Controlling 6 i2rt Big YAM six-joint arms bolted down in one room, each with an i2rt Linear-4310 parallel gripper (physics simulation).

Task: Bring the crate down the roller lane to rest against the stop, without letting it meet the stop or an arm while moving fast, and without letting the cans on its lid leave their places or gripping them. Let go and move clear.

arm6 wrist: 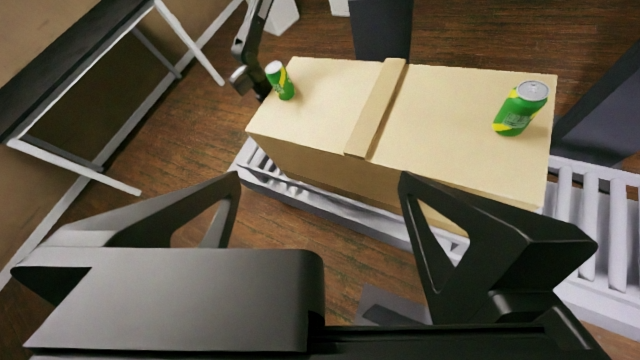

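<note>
A pale wooden crate [465, 125] sits on the white roller lane [600, 302]. A raised strip [376, 110] crosses its lid. One green and yellow can [281, 81] stands upright near the lid's left end. Another green and yellow can [520, 109] stands upright near the right end. My arm6 gripper [320, 175] is open and empty, its fingers wide apart, on the near side of the crate and apart from the cans. The stop cannot be made out. Part of another dark arm [250, 45] shows behind the left can; its gripper cannot be made out.
A dark-topped table [65, 62] with white legs stands at the left by the wall. A dark post [382, 30] rises behind the crate, and a dark slanted block [607, 110] stands beyond its right end. A grey plate [370, 300] lies on the floor below.
</note>
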